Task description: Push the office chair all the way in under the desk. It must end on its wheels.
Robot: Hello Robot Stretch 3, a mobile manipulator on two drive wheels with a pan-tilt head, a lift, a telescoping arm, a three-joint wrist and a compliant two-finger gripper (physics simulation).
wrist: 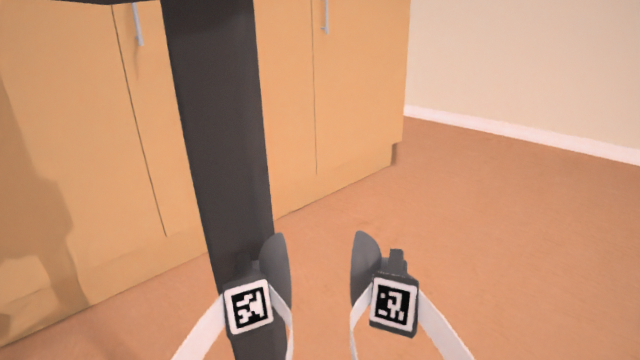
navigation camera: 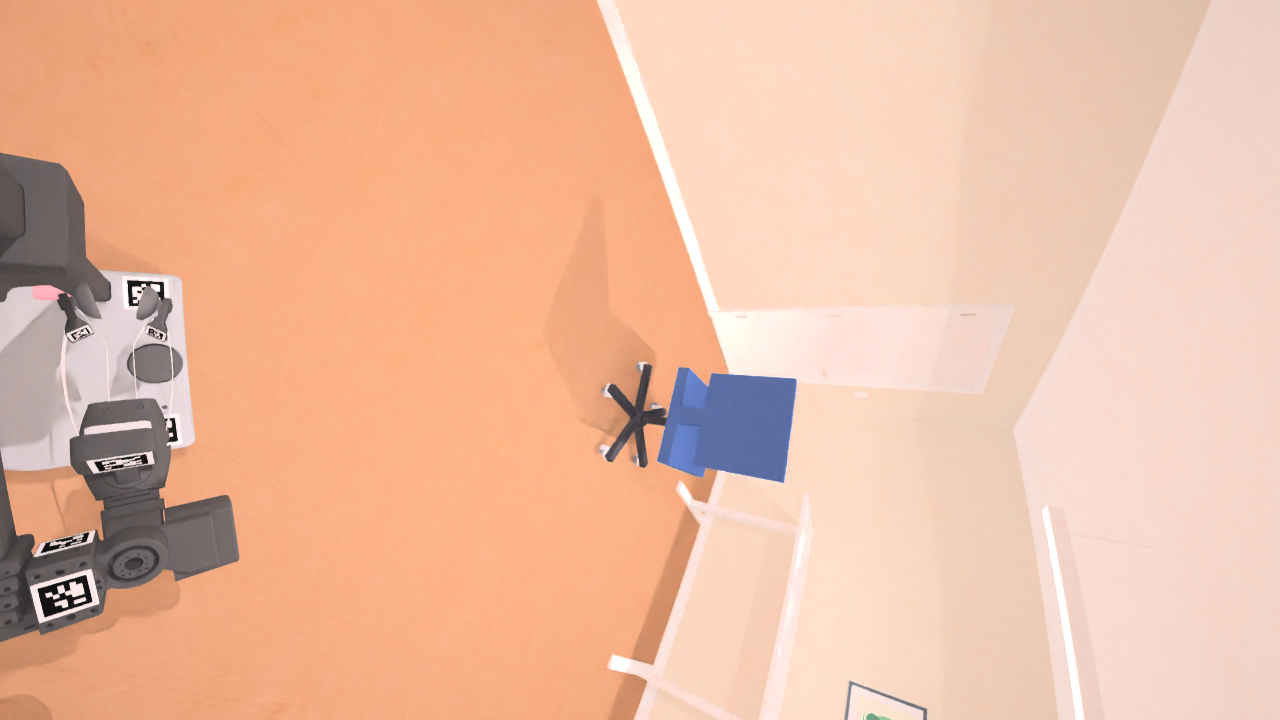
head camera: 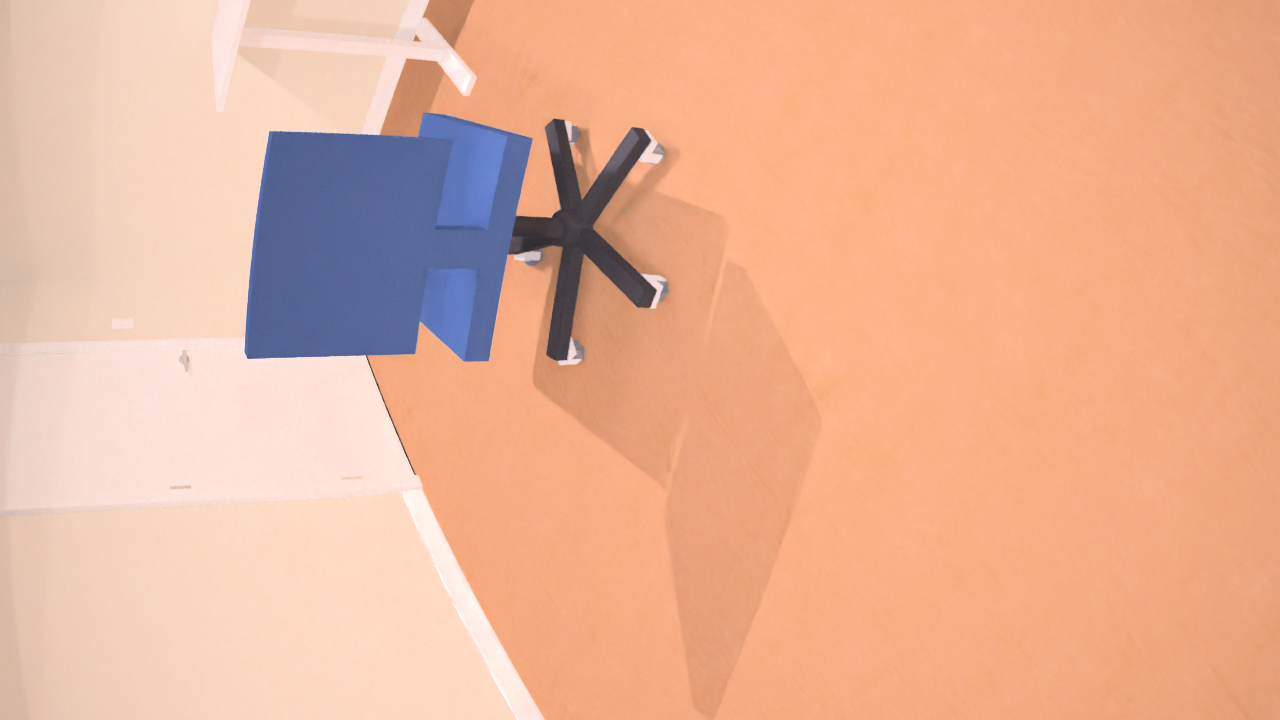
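Pixels of known places: gripper, fingertip midpoint: [wrist: 320, 257] [navigation camera: 118, 285]; robot's base, origin of the base link: [navigation camera: 154, 360].
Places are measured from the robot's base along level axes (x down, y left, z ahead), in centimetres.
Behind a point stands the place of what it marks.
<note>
The office chair [head camera: 344, 246] @[x -78.6, y -34.3, z 156.1 cm] [navigation camera: 750, 427] @[x -81.8, y -35.7, z 155.4 cm] has a blue back and seat and a black five-armed base. It is upright on its wheels, with the back facing the cameras. The white desk [head camera: 228, 53] @[x -95.0, y -119.1, z 245.5 cm] [navigation camera: 792, 608] @[x -95.0, y -169.6, z 226.9 cm] stands against the wall, beyond the chair and to one side: toward the top of the head view and the bottom of the navigation view. The chair is outside the desk's legs. My gripper [navigation camera: 116, 308] @[x -56.3, y 10.9, z -1.9 cm] [wrist: 320, 257] @[x -56.3, y 10.9, z -1.9 cm] is open and empty, over the robot's grey base and far from the chair. The head view does not show the gripper.
A pale door [head camera: 205, 420] @[x -86.4, y -5.9, z 333.5 cm] [navigation camera: 859, 347] @[x -119.8, y -6.4, z 333.8 cm] is in the wall behind the chair. Wooden cabinets [wrist: 350, 75] @[x -51.7, y 125.9, z 13.1 cm] stand ahead in the wrist view, behind a dark post [wrist: 220, 125]. A desk foot [head camera: 456, 71] [navigation camera: 631, 664] projects over the orange floor [head camera: 984, 358] @[x 0.0, y -3.5, z 73.9 cm].
</note>
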